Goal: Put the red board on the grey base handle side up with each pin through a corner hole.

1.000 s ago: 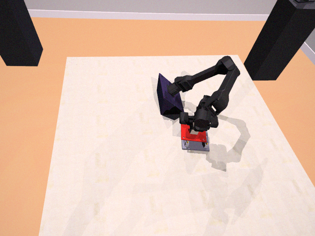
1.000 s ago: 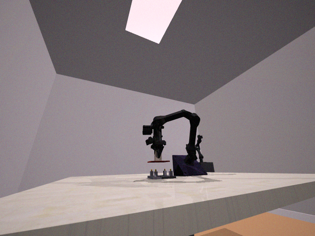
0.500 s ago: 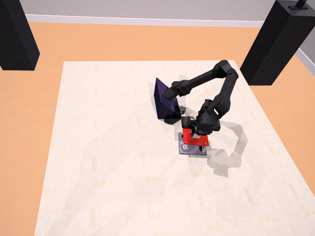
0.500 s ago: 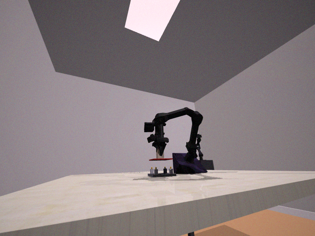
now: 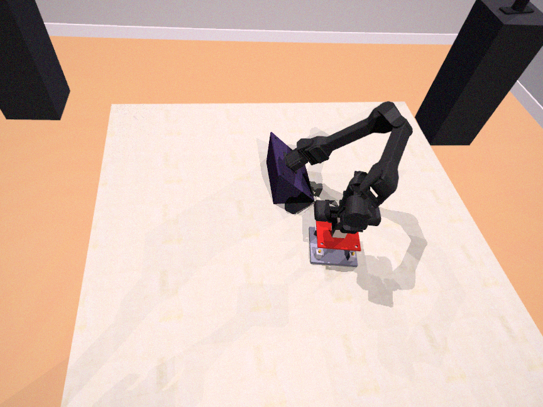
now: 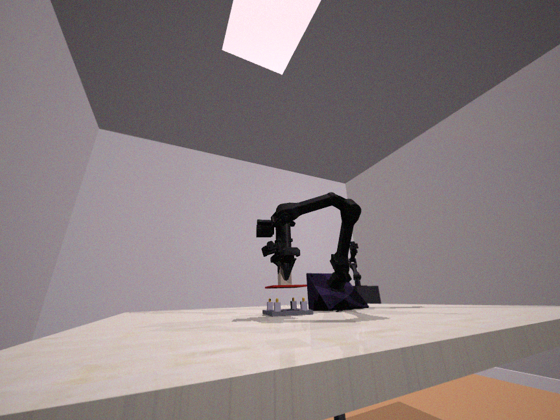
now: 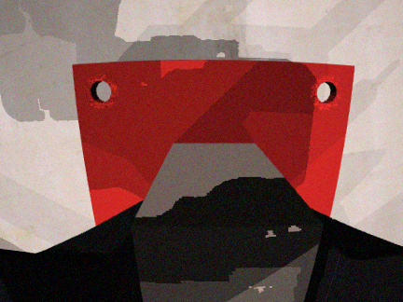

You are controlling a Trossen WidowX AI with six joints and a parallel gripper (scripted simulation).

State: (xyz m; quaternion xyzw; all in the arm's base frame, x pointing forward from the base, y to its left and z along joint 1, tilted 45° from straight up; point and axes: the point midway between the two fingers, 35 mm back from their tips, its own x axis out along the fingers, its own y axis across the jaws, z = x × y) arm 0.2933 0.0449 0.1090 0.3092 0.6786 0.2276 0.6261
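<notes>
Right now my gripper tip is 100 mm above the grey base. Also, from my gripper tip: red board right at my gripper tip.
</notes>
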